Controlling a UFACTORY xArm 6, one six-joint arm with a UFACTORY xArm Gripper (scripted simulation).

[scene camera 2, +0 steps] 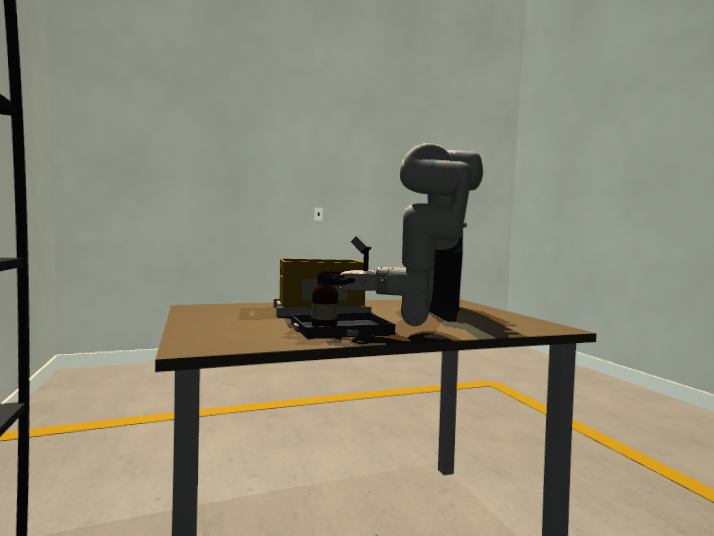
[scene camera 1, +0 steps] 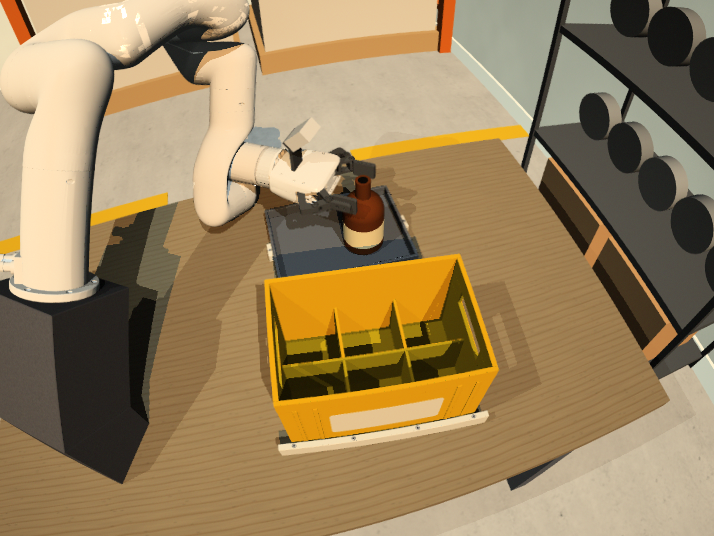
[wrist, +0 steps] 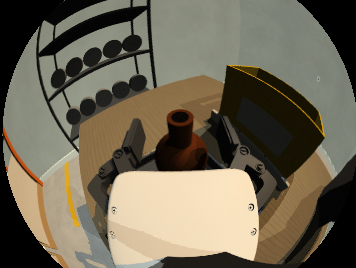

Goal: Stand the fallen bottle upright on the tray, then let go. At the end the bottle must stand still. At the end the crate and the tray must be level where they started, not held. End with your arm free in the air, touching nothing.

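Observation:
The gripper (scene camera 1: 366, 188) is visible, also in scene camera 2 (scene camera 2: 323, 277) and the wrist view (wrist: 180, 126). A brown bottle (scene camera 1: 363, 233) appears in the wrist view (wrist: 179, 150) too. Visible as well: a dark grey tray (scene camera 1: 302, 244), again in scene camera 2 (scene camera 2: 362, 321), and a yellow crate (scene camera 1: 428, 292).

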